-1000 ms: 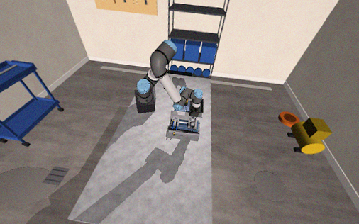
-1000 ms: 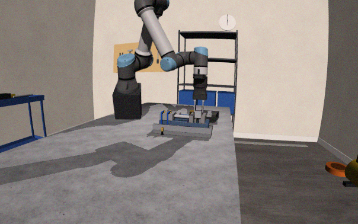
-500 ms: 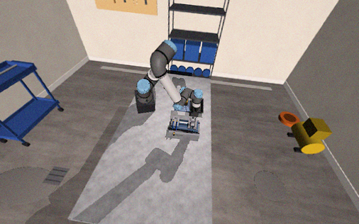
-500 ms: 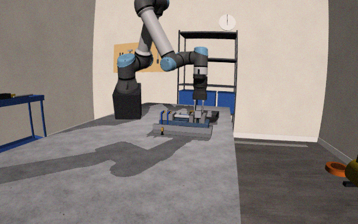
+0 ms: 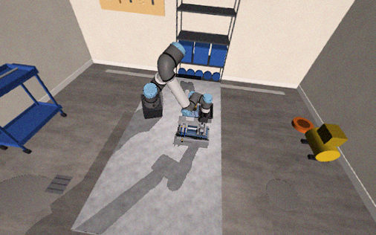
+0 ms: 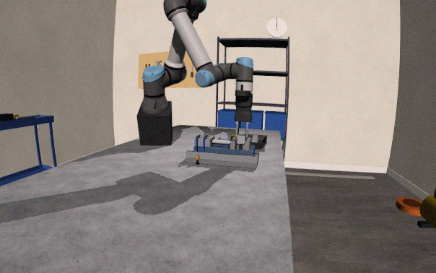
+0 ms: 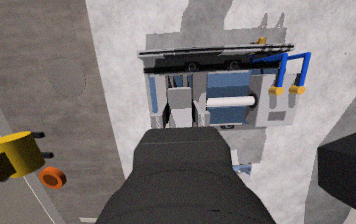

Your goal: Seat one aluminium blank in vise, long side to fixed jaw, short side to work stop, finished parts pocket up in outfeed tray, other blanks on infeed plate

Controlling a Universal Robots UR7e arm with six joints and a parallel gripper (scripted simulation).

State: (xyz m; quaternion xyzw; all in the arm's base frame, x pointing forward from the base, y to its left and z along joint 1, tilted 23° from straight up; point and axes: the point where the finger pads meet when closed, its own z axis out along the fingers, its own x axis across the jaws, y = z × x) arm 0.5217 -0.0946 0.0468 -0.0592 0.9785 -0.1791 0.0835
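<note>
The vise lies 9 cm below my hand, 7 cm behind it and 1 cm to the right of it. Also, from my hand: brass blank 36 cm to the left, 12 cm behind, 10 cm below.
</note>
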